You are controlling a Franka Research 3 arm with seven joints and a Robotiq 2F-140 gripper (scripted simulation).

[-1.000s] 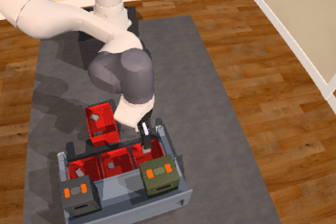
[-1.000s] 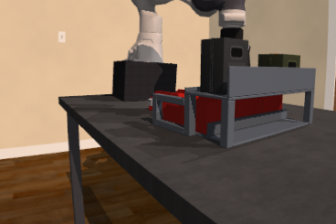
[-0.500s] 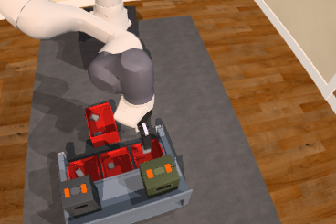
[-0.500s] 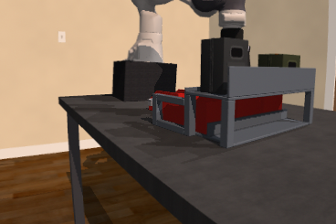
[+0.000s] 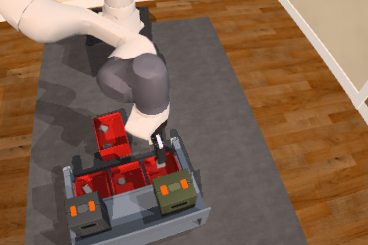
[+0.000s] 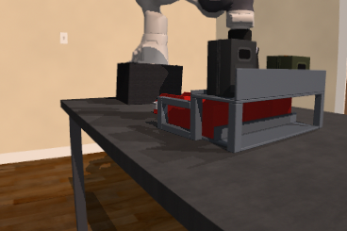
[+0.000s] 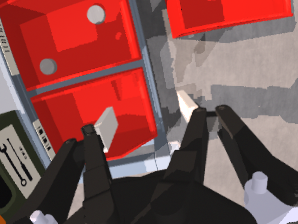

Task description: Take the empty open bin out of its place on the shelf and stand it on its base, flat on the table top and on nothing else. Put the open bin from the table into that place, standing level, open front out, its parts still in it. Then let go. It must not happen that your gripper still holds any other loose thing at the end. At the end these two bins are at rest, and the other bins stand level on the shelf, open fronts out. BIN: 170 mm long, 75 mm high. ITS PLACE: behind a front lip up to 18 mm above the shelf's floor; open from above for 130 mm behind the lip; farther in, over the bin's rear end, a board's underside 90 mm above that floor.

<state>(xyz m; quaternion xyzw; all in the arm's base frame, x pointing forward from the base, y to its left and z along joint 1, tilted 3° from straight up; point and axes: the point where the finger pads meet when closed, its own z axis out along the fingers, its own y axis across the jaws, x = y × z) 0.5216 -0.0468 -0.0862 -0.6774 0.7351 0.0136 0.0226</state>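
Now: hand 110 mm to the left of the shelf lip, 70 mm above it and 20 mm past it. Round my hand: grey box (240 mm to the right, 150 mm ahead, 80 mm above); then olive box (180 mm ahead, 70 mm above, 10 mm to the right).
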